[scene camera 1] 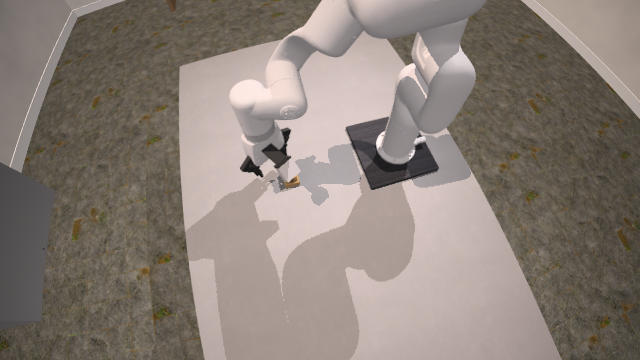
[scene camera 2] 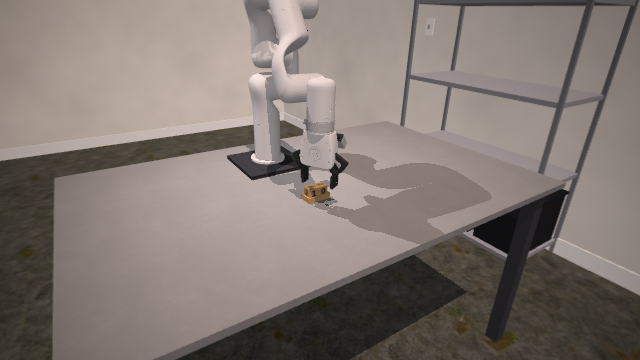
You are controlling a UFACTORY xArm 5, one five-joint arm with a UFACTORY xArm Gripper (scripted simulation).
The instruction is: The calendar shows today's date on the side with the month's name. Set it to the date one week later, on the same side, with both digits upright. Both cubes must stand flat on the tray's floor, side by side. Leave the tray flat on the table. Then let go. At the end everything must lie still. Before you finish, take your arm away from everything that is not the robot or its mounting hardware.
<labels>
my gripper: scene camera 1; scene camera 2
same spot on my gripper: [scene camera 2: 335, 171] = [scene camera 1: 251, 165]
</labels>
